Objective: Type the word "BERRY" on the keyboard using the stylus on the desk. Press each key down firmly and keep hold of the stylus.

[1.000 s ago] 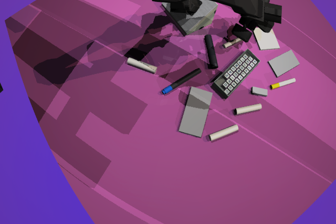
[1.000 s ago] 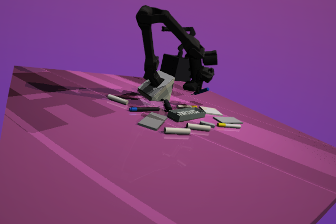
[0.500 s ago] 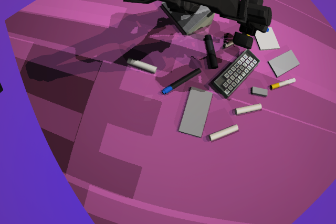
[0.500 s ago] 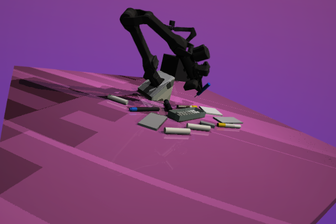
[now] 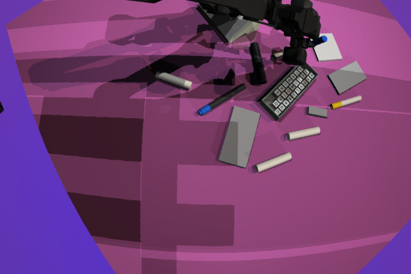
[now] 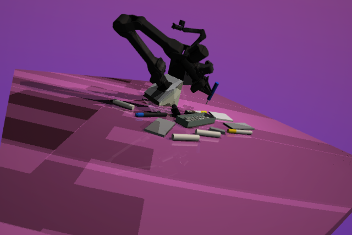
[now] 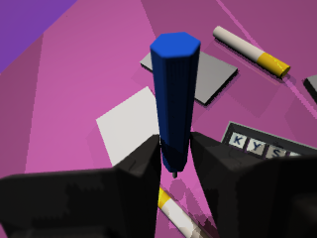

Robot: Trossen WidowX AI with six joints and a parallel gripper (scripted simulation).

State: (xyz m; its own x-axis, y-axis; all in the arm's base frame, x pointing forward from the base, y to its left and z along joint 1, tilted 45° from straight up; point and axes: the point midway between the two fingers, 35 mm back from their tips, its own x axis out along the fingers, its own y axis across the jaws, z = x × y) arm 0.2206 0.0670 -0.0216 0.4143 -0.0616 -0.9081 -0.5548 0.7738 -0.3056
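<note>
Now: gripper tip 14 cm short of the small grey block, 8 cm to the left of it and 11 cm above it. From my gripper tip the other things lie so: blue stylus (1 cm behind, 2 cm below); then white pad (1 cm ahead, 11 cm to the left, 11 cm below); then blue-tipped black marker (5 cm behind, 30 cm to the right, 11 cm below).
</note>
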